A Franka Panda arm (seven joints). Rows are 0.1 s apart.
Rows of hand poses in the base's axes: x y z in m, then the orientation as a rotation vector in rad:
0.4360 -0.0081 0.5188 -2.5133 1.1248 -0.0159
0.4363 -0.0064 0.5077 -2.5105 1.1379 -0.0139
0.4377 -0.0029 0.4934 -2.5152 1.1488 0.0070
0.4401 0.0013 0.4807 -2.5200 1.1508 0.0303
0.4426 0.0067 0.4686 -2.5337 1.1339 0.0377
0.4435 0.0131 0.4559 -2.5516 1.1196 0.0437
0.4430 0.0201 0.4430 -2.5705 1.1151 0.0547
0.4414 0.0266 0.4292 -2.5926 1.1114 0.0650
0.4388 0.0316 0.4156 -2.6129 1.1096 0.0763
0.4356 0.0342 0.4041 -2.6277 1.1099 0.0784
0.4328 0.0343 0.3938 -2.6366 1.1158 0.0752
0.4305 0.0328 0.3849 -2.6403 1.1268 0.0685
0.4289 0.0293 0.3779 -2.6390 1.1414 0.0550
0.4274 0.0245 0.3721 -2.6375 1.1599 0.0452
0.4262 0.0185 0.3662 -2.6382 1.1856 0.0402
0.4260 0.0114 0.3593 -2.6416 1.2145 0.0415
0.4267 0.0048 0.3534 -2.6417 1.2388 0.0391
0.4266 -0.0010 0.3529 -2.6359 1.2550 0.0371
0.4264 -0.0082 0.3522 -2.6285 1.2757 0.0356
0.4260 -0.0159 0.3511 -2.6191 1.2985 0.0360
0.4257 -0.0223 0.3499 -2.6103 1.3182 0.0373
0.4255 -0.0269 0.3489 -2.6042 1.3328 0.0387
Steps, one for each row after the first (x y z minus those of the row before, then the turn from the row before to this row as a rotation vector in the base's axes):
0.0003 0.0017 -0.0111 -0.0012 0.0041 -0.0089
0.0014 0.0035 -0.0143 -0.0015 0.0179 -0.0028
0.0024 0.0042 -0.0127 0.0019 0.0170 0.0032
0.0025 0.0054 -0.0121 -0.0040 0.0044 0.0157
0.0009 0.0064 -0.0127 -0.0089 0.0056 0.0150
-0.0005 0.0070 -0.0129 -0.0118 0.0117 0.0097
-0.0016 0.0065 -0.0138 -0.0151 0.0125 0.0100
-0.0026 0.0050 -0.0136 -0.0141 0.0130 0.0083
-0.0032 0.0026 -0.0115 -0.0124 0.0059 0.0043
-0.0028 0.0001 -0.0103 -0.0105 0.0020 -0.0014
-0.0023 -0.0015 -0.0089 -0.0086 -0.0006 -0.0064
-0.0016 -0.0035 -0.0070 -0.0073 -0.0056 -0.0107
-0.0015 -0.0048 -0.0058 -0.0076 -0.0023 -0.0128
-0.0012 -0.0060 -0.0059 -0.0109 0.0032 -0.0161
-0.0002 -0.0071 -0.0069 -0.0128 0.0089 -0.0166
0.0007 -0.0066 -0.0059 -0.0095 0.0044 -0.0150
-0.0001 -0.0058 -0.0005 -0.0017 0.0007 -0.0117
-0.0002 -0.0072 -0.0007 -0.0020 0.0016 -0.0149
-0.0004 -0.0077 -0.0011 -0.0007 0.0027 -0.0166
-0.0003 -0.0064 -0.0012 0.0001 0.0027 -0.0145
-0.0002 -0.0046 -0.0010 -0.0002 0.0025 -0.0105

